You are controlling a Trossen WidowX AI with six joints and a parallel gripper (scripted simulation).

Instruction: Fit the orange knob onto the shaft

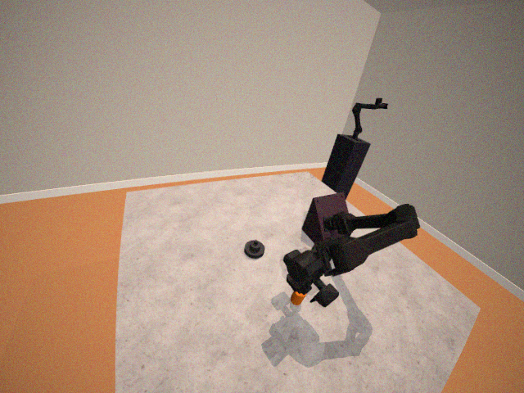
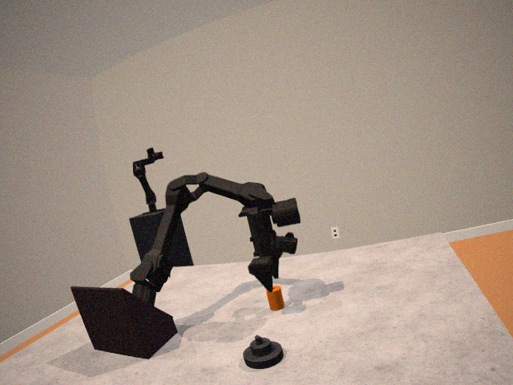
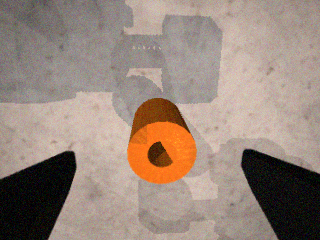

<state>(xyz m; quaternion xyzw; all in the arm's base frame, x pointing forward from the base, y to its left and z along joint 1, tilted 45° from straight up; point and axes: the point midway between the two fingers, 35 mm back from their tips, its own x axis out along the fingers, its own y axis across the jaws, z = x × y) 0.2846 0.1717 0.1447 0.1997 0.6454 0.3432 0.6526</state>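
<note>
My gripper tip is 40 mm above the orange knob. Also, from my gripper tip: round pedestal 60 mm ahead, 250 mm to the right, 40 mm below.
</note>
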